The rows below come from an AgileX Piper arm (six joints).
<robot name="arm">
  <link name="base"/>
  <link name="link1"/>
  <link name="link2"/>
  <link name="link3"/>
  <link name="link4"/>
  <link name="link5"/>
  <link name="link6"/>
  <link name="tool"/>
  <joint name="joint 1" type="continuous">
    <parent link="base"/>
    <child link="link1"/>
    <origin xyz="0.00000 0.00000 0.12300" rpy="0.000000 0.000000 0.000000"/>
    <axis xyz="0 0 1"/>
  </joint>
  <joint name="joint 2" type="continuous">
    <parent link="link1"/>
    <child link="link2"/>
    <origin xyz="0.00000 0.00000 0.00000" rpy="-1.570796 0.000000 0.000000"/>
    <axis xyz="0 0 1"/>
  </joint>
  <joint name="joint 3" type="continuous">
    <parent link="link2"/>
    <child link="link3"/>
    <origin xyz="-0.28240 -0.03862 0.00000" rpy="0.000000 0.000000 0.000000"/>
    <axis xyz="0 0 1"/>
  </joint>
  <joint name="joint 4" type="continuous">
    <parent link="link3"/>
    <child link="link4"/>
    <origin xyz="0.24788 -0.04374 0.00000" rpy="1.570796 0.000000 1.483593"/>
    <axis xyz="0 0 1"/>
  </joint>
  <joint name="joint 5" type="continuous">
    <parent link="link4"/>
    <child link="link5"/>
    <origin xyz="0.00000 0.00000 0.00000" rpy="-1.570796 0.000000 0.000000"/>
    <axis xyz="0 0 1"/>
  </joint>
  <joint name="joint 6" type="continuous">
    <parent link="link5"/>
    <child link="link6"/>
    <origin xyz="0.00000 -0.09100 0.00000" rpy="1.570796 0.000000 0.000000"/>
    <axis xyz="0 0 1"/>
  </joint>
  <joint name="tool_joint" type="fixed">
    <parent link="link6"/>
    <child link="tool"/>
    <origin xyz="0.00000 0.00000 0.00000" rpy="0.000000 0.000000 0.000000"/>
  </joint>
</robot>
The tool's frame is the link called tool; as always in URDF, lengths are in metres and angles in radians. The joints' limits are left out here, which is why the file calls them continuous.
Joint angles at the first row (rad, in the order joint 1, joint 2, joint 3, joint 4, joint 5, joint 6):
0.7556 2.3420 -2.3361 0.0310 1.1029 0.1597
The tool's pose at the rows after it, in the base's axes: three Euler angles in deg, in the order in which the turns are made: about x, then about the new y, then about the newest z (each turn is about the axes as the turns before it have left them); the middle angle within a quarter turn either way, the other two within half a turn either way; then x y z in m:
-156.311, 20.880, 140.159, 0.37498, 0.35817, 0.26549
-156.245, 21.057, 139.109, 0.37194, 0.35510, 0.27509
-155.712, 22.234, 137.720, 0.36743, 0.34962, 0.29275
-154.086, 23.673, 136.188, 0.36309, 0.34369, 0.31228
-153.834, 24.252, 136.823, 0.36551, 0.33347, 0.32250
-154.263, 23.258, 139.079, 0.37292, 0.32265, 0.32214
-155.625, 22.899, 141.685, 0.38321, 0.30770, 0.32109
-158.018, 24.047, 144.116, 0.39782, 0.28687, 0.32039
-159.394, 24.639, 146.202, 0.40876, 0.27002, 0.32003
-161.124, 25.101, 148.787, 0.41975, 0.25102, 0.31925
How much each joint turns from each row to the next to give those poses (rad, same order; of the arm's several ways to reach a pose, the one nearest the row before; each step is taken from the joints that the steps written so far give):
0.0020 -0.0052 -0.0001 0.0000 0.0113 -0.0261
0.0000 -0.0202 0.0000 -0.0020 0.0172 -0.0165
0.0000 -0.0362 0.0001 -0.0108 0.0159 -0.0156
-0.0026 -0.0390 -0.0001 -0.0003 0.0029 -0.0171
-0.0196 -0.0219 0.0001 0.0067 0.0125 -0.0054
-0.0311 -0.0010 -0.0001 0.0277 0.0192 0.0001
-0.0386 0.0000 0.0001 0.0106 0.0219 0.0000
-0.0490 -0.0001 0.0000 -0.0169 0.0129 -0.0095
-0.0406 0.0000 0.0000 -0.0022 0.0074 -0.0072
-0.0441 0.0001 0.0009 -0.0043 0.0104 -0.0039

